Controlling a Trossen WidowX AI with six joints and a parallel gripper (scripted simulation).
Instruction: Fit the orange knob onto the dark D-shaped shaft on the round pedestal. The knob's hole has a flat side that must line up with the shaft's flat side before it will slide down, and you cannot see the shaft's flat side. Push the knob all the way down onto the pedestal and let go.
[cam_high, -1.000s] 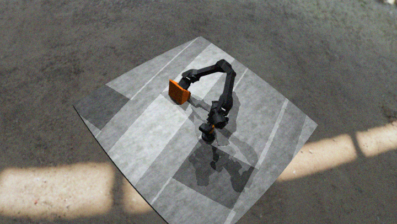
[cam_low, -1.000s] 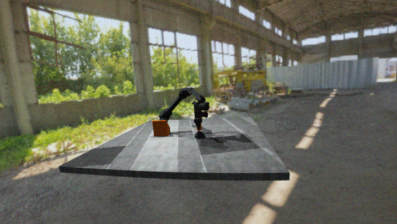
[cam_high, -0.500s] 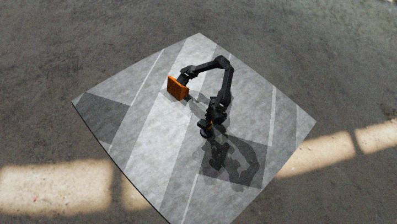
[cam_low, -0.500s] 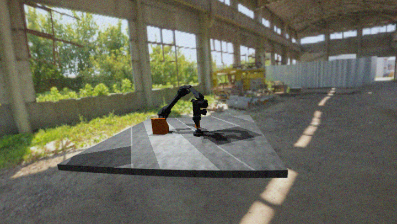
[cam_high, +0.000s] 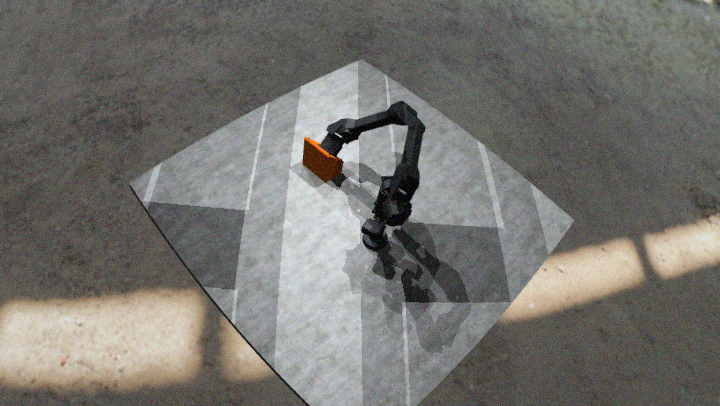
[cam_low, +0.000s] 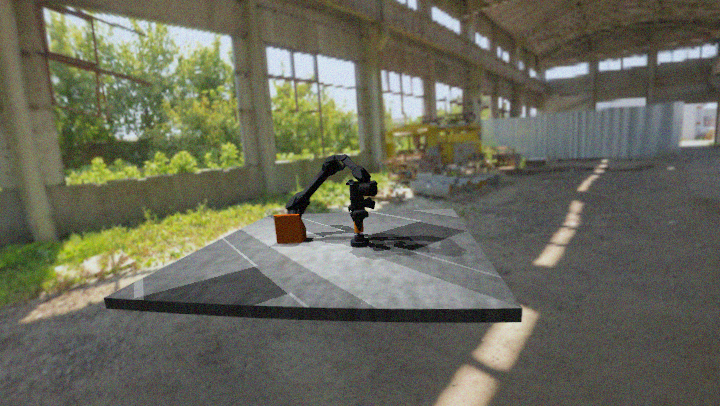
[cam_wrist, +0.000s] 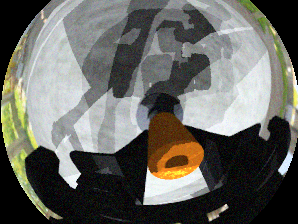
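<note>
The orange knob lies 20 mm above my gripper tip. The rest, counted from my gripper tip: dark round pedestal 40 mm below.
</note>
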